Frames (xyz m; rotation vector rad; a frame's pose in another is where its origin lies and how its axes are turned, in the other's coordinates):
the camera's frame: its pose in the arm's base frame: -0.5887 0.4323 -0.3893 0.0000 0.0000 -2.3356
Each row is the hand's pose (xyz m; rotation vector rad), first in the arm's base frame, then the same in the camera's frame.
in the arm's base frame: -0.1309 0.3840 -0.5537 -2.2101 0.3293 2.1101
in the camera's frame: -0.2821 0.3638 -0.1644 0.8754 1.4249 -0.6915
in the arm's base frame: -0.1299 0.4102 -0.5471 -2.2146 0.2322 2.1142
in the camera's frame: -0.3017 0.3463 -0.1578 0.8101 1.4570 -0.6959
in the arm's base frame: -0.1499 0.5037 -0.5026 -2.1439 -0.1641 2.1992
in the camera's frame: -0.3553 0.2672 -0.1133 0.5104 1.5068 -0.7071
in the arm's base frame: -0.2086 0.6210 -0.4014 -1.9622 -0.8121 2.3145
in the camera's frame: -0.3993 0.1436 -0.0121 0.0161 1.5191 -0.6498
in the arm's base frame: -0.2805 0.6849 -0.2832 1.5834 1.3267 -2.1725
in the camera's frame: -0.3957 0.0475 0.1061 -0.4455 1.4691 -0.4856
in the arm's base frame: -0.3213 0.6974 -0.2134 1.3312 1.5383 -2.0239
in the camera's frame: -0.3764 0.0094 0.1759 -0.6879 1.4080 -0.3332
